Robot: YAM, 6 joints.
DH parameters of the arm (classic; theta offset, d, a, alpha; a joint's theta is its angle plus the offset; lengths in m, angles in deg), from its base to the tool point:
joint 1: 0 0.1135 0.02 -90
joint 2: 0 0 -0.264 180
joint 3: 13.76 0 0.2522 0
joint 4: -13.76 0 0.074 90
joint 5: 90 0 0 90
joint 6: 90 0.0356 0 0
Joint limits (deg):
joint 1: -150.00..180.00
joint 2: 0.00..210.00
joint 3: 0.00..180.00
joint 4: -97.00..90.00
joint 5: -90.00..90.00
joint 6: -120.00..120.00
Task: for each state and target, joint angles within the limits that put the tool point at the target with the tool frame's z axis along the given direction. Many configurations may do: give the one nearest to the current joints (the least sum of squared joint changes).
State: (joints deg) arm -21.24 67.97 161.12 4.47 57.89 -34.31
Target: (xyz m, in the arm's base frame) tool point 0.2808 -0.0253 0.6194 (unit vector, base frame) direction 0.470 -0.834 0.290
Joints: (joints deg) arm 0.95 94.08 130.09 -3.56 57.29 -34.31
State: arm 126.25 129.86 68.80 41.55 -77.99 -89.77
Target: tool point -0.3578 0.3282 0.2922 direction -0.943 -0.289 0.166
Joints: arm 133.77 121.87 90.24 52.14 -61.73 -89.77
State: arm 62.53 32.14 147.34 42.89 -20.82 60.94
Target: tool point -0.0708 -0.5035 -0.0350 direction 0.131 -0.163 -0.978
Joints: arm 81.38 0.19 175.86 86.09 8.86 60.94
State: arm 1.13 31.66 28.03 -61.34 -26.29 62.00
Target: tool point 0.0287 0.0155 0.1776 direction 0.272 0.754 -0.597
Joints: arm -30.85 29.34 21.88 -96.93 -51.93 62.00
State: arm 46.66 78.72 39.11 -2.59 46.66 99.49
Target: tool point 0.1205 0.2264 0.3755 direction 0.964 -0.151 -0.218
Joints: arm 69.60 75.85 77.97 -50.39 73.01 99.49
